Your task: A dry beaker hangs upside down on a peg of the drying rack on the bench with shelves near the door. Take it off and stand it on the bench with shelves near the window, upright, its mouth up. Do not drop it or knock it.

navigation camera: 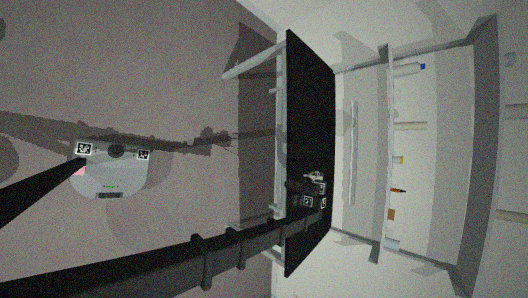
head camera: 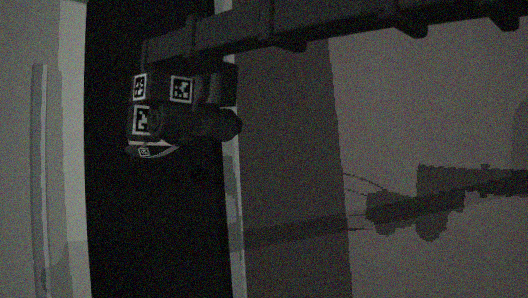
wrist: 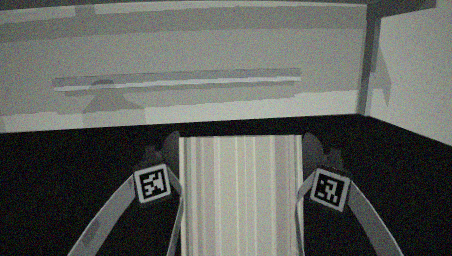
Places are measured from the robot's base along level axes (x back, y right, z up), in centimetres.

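Pixels of known places: gripper, fingertip midpoint: (wrist: 241, 151); robot's base at its link origin: (navigation camera: 116, 150).
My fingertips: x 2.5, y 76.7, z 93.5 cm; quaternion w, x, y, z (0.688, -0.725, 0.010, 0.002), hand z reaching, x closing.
Observation:
Ahead of a thing's pixels: the offset from my fingertips to its top centre. "spot": to the spot under its first point. Level surfaces: height alone.
My gripper (wrist: 241, 151) (navigation camera: 315, 175) is shut on the beaker {dy -5.0, dx +0.0, dz +3.6 cm} (wrist: 240, 200), a pale, vertically striped shape with a fingertip against each side. Its straight upper edge shows in the wrist view and its lower part runs out of that view. I cannot tell whether its mouth or its base is up. In the head camera view the gripper (head camera: 135, 149) is small and dark and the beaker cannot be made out. The gripper is over the black top of a bench with shelves {dz -17.2 cm} (head camera: 160, 225) (navigation camera: 310, 100) (wrist: 60, 175); its height above it is unclear. The drying rack does not show.
A long pale rail (head camera: 39, 150) (navigation camera: 353, 150) (wrist: 175, 82) runs behind the bench. The shelf above holds a blue-capped bottle {spot: dy +46.0, dx -78.6, dz +36.6 cm} (navigation camera: 407, 69), a pale cylinder {spot: dy +47.0, dx -39.6, dz +38.2 cm} (navigation camera: 411, 126), a yellow-capped vial {spot: dy +53.1, dx -18.1, dz +32.0 cm} (navigation camera: 398, 160), an orange pen-like item {spot: dy +62.1, dx +2.4, dz +32.8 cm} (navigation camera: 397, 190) and a brown block {spot: dy +59.0, dx +19.2, dz +30.7 cm} (navigation camera: 391, 214). My arm (navigation camera: 220, 255) reaches over the bench's front edge.

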